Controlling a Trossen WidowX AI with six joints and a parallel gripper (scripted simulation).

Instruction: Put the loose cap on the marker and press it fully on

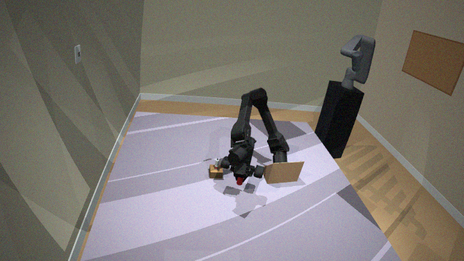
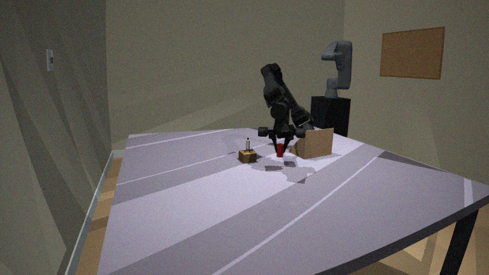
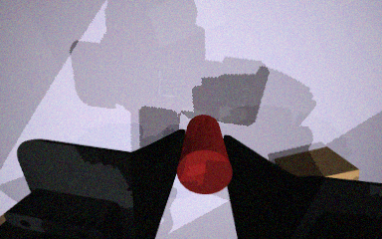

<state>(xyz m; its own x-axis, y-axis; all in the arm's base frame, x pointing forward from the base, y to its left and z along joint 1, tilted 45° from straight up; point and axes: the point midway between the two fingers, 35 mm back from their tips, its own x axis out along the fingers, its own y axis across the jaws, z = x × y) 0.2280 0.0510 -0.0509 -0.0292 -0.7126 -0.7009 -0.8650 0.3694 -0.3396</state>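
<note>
Right now the brown holder block is 8 cm ahead of my gripper tip, 12 cm to the right of it and 4 cm below it. Also, from my gripper tip: red cap (1 cm above).
</note>
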